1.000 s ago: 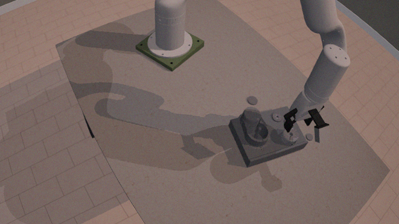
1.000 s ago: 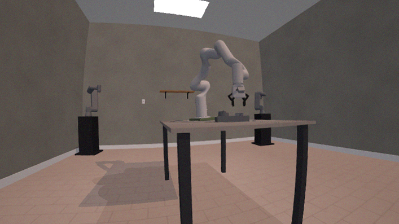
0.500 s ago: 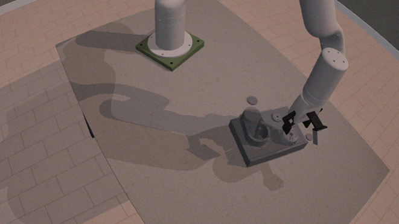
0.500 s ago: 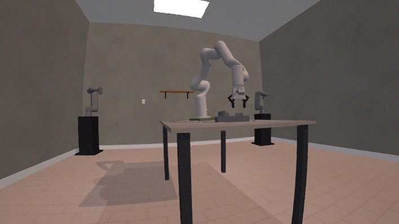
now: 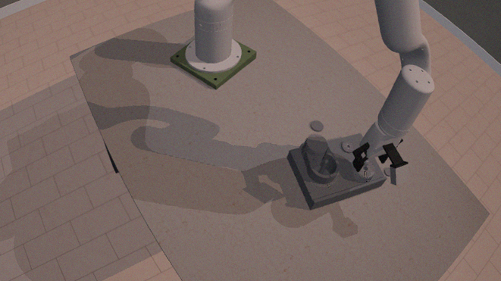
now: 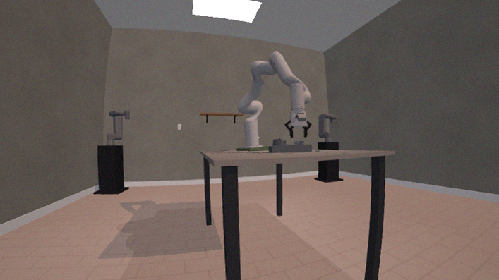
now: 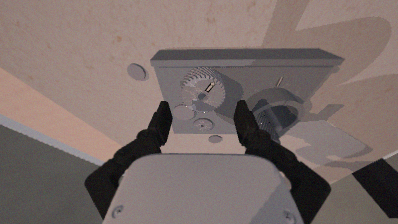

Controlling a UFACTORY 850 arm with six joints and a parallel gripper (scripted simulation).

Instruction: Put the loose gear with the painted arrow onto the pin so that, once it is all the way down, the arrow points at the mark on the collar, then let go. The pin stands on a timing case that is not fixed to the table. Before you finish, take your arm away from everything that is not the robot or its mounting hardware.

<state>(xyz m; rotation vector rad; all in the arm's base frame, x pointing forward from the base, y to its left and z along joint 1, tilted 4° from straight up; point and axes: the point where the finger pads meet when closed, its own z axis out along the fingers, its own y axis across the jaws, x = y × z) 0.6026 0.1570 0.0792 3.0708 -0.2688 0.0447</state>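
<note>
Now: hand 5 cm above the grey gear. Round my hand: plain disc (5 cm behind, 5 cm to the left, 6 cm below); then small grey disc (21 cm behind, 10 cm below).
</note>
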